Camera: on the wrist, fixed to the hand. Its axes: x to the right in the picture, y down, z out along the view.
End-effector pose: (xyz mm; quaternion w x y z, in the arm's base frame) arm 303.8 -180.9 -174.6 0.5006 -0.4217 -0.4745 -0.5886
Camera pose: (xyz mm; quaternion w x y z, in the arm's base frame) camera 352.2 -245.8 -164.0 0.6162 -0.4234 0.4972 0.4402
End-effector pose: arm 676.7 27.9 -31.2 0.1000 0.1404 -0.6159 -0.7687
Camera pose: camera 681.6 -44.5 6.3 0.8336 -0.5349 -0.0963 0.0983
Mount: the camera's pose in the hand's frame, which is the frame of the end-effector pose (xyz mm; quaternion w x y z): 15.6 52.5 -60.6 0.0080 0.0359 -0.1064 -0.9936
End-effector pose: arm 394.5 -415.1 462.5 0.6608 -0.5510 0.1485 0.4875
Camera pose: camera 380.2 -464.8 399.3 0.5253 -0.0764 -0.5991 -0.5994
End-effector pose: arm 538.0 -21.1 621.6 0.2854 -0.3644 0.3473 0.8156
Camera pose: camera 515.4 -96.0 598.2 0.8627 -0.2510 -0.3604 -0.2507
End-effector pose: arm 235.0 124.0 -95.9 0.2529 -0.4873 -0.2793 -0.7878
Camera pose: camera 226.0 42.8 -93.9 0.7930 -0.1989 0.5416 0.1957
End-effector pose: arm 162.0 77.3 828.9 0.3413 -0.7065 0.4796 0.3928
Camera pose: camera 129.7 2.7 837.4 0.4694 -0.4282 -0.7204 -0.2780
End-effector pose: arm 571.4 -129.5 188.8 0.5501 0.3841 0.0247 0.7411
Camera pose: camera 491.9 -113.8 178.7 0.7296 0.0771 0.3499 -0.5824
